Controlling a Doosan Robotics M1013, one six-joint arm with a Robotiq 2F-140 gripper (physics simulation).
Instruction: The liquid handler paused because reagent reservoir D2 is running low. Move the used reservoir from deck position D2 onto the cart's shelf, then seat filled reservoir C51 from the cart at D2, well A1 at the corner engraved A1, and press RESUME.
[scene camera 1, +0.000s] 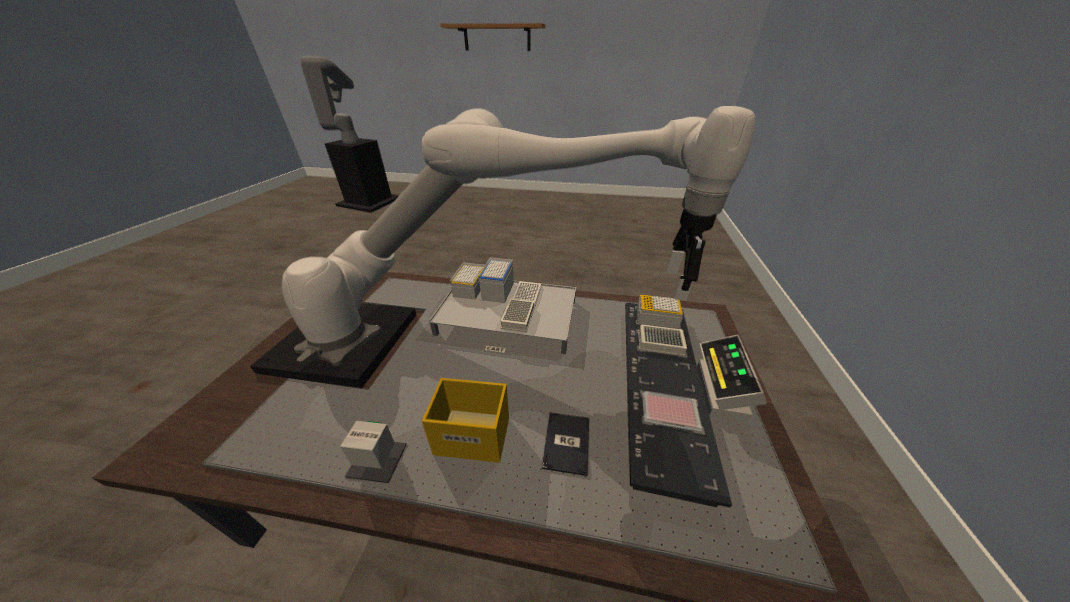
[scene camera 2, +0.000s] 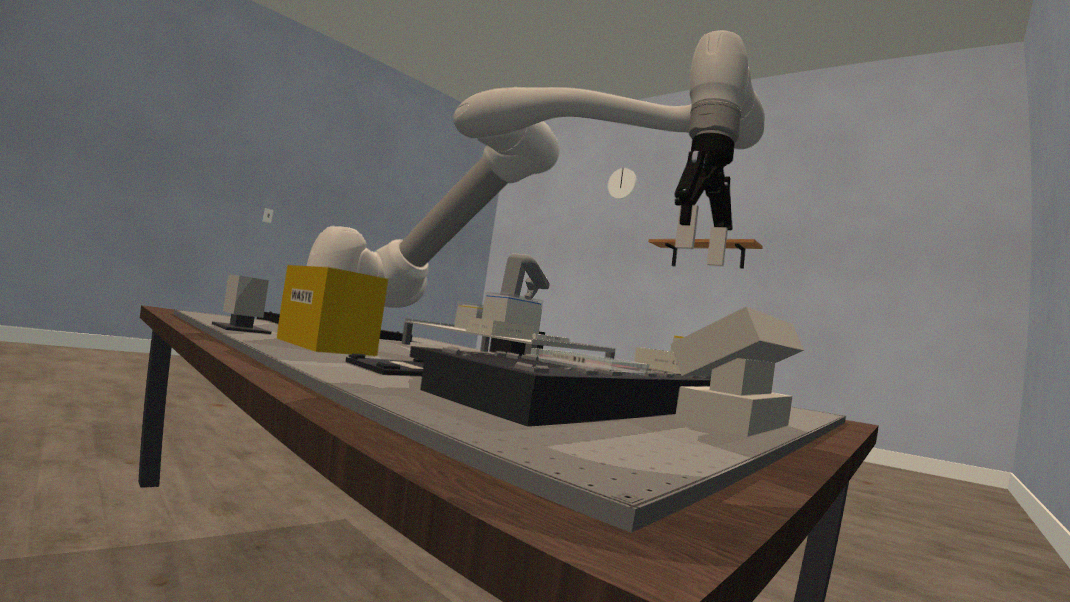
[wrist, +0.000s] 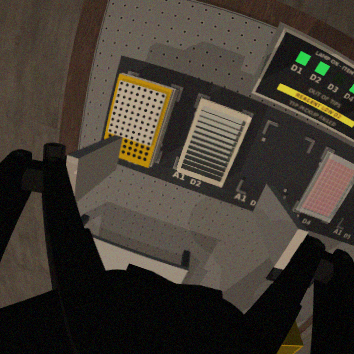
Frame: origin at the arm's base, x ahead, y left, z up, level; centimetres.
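Seen in the pictures: gripper, fingertip midpoint: (scene camera 1: 675, 285) (scene camera 2: 700, 257) (wrist: 189, 175); arm's base, link origin: (scene camera 1: 340, 340).
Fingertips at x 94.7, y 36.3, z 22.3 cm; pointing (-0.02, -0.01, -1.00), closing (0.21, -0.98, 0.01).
Note:
Offsets run from my fingertips to a thing's middle. "spot": to the spot under its first point.
The used reservoir {dz -18.1, dx +0.4, dy -2.8 cm} (scene camera 1: 662, 339) (wrist: 214, 142), a pale tray with a ribbed inside, sits at D2 on the black deck (scene camera 1: 658, 374) (wrist: 280, 160) (scene camera 2: 478, 381). My gripper (scene camera 1: 679, 278) (scene camera 2: 701, 250) (wrist: 189, 175) is open and empty, high above the D1/D2 end of the deck. The cart (scene camera 1: 549, 314) (scene camera 2: 441, 327) carries two pale low trays, a rear one {dz -17.6, dx -46.8, dy +4.0 cm} (scene camera 1: 526, 292) and a front one {dz -16.8, dx -44.3, dy -9.3 cm} (scene camera 1: 517, 313); neither shows a readable C51 label. The RESUME button block {dz -19.1, dx -56.5, dy -62.1 cm} (scene camera 1: 368, 441) (scene camera 2: 245, 295) stands at the front left. The display panel {spot: dz -12.7, dx +17.0, dy -14.4 cm} (scene camera 1: 731, 370) (wrist: 320, 75) lights "REAGENT LOW D2".
A yellow tip rack {dz -16.4, dx -1.8, dy +9.4 cm} (scene camera 1: 659, 306) (wrist: 137, 120) sits at D1, a pink plate {dz -18.9, dx +4.8, dy -27.2 cm} (scene camera 1: 671, 411) (wrist: 327, 186) at D4. Yellow-rimmed {dz -15.1, dx -68.1, dy +0.0 cm} (scene camera 1: 467, 278) and blue-rimmed {dz -13.5, dx -57.4, dy +2.0 cm} (scene camera 1: 496, 278) boxes stand on the cart. The yellow WASTE bin {dz -17.6, dx -39.1, dy -48.7 cm} (scene camera 1: 466, 434) (scene camera 2: 332, 310) and black RG pad {dz -23.7, dx -16.9, dy -41.8 cm} (scene camera 1: 566, 458) are at the front.

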